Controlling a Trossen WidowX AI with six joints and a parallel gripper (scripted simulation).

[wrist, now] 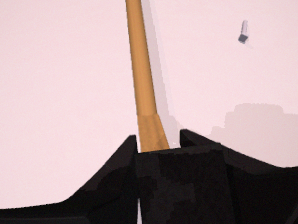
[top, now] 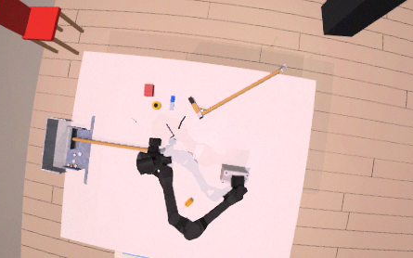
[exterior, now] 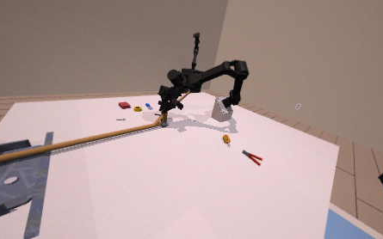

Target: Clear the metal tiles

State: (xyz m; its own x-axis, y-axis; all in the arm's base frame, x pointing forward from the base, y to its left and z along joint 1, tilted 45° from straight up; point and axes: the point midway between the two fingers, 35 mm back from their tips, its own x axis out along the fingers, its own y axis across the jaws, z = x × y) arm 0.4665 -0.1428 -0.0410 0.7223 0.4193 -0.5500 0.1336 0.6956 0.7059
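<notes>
Now: gripper tip 110 mm to the left of the hex key, 100 mm past it and 90 mm above it. Round my gripper tip: red block (380 mm to the right, 90 mm below, 40 mm ahead); yellow ring (280 mm to the right, 90 mm below, 10 mm behind); blue-white piece (300 mm to the right, 110 mm behind, 90 mm below).
</notes>
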